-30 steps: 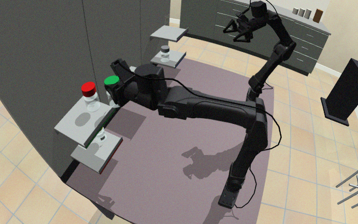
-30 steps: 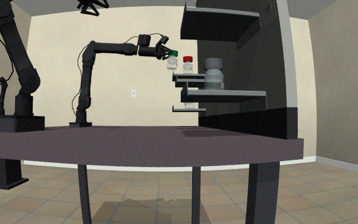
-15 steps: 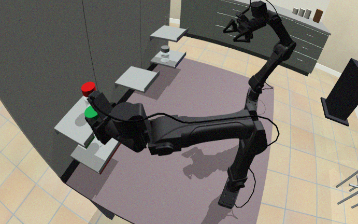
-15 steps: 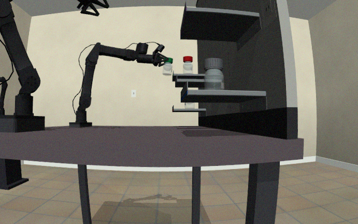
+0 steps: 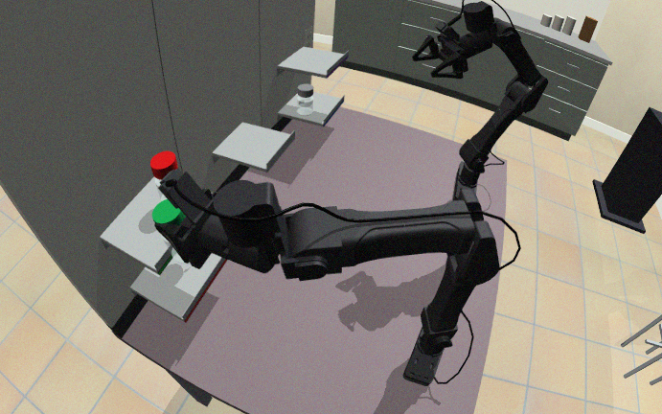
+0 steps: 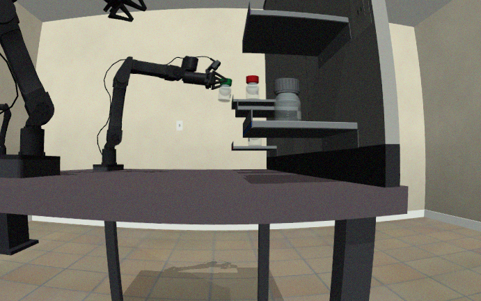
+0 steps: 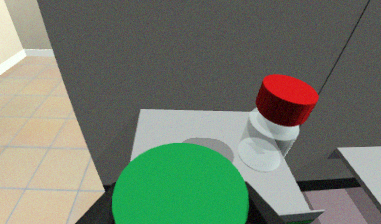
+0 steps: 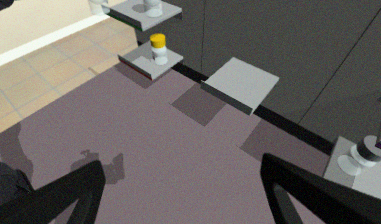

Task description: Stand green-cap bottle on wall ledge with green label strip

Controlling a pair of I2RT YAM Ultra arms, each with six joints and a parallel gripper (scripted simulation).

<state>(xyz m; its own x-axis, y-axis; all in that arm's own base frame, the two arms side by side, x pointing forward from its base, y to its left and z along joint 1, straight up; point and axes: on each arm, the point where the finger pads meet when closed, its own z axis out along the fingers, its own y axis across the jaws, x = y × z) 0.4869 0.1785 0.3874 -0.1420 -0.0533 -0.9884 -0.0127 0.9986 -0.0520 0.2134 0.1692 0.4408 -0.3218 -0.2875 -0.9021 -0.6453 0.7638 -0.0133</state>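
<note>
My left gripper is now 11 cm short of the red-capped bottle, 11 cm to the left of it and 6 cm above it. From my left hand the other things lie so: grey-capped bottle: 11 cm ahead, 79 cm to the right, 25 cm below; green-capped bottle: 5 cm below.
</note>
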